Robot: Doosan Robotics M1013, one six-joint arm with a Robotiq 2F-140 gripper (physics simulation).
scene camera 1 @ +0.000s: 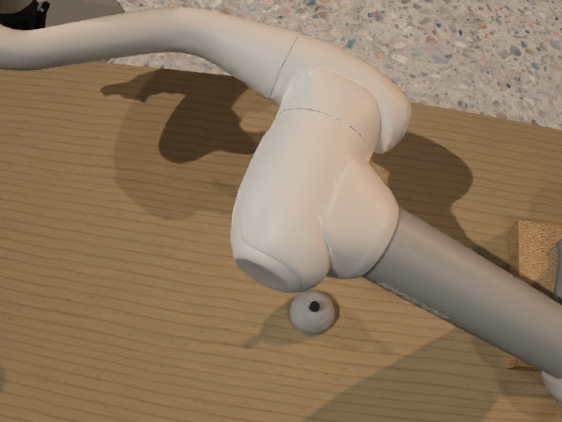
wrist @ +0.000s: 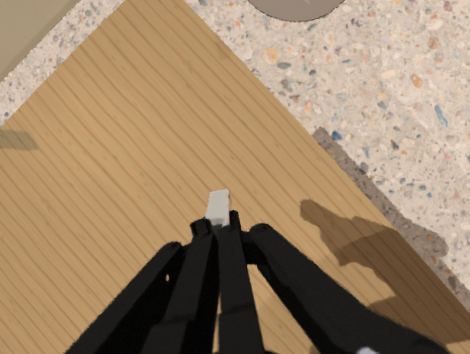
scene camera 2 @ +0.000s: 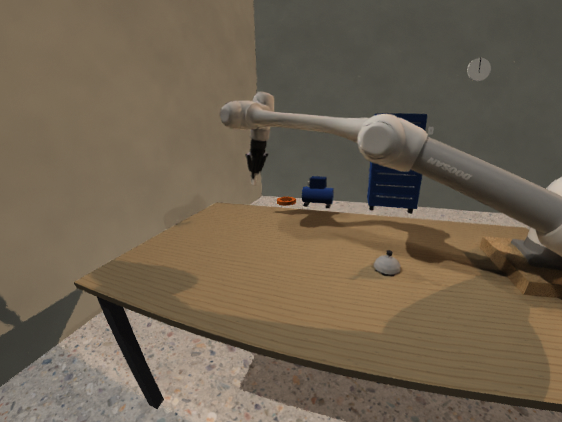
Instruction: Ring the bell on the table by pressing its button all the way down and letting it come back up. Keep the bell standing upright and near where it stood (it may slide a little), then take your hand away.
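Where they show: gripper, fingertip midpoint: (wrist: 222,204) (scene camera 2: 253,184); arm's base at its link origin: (scene camera 2: 548,257).
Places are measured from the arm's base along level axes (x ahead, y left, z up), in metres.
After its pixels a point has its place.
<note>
The bell (scene camera 1: 311,320) @(x 0.530, y 0.218, z -0.008 m) (scene camera 2: 387,266) @(x 0.531, y 0.230, z -0.018 m) is a small pale grey dome with a black button (scene camera 1: 314,306) @(x 0.533, y 0.198, z 0.017 m) (scene camera 2: 389,253) @(x 0.532, y 0.204, z 0.015 m) on top. It stands upright on the wooden table (scene camera 1: 125,300) @(x 0.879, y 0.290, z -0.049 m) (scene camera 2: 240,280) @(x 0.937, y 0.448, z -0.049 m) (wrist: 125,125) @(x 1.399, y 0.024, z -0.049 m); the button stands up above the dome. The bell does not show in the wrist view. My gripper (scene camera 2: 253,179) @(x 1.221, y -0.065, z 0.120 m) (wrist: 222,204) @(x 1.221, y -0.065, z 0.120 m) is shut and empty, its pale fingertips together. It points down, high above the table's far left part in scene camera 2, far from the bell. In scene camera 1 the fingertips do not show.
My arm (scene camera 1: 300,190) @(x 0.588, y 0.184, z 0.430 m) (scene camera 2: 320,125) @(x 0.830, y 0.034, z 0.402 m) reaches across above the table, partly over the area behind the bell in scene camera 1. Wooden blocks (scene camera 1: 535,250) @(x 0.137, y -0.049, z 0.001 m) (scene camera 2: 540,282) @(x 0.102, y 0.183, z -0.003 m) lie near the arm's base. Beyond the table are a blue cabinet (scene camera 2: 395,187), a blue compressor (scene camera 2: 318,194) and an orange ring (scene camera 2: 286,203).
</note>
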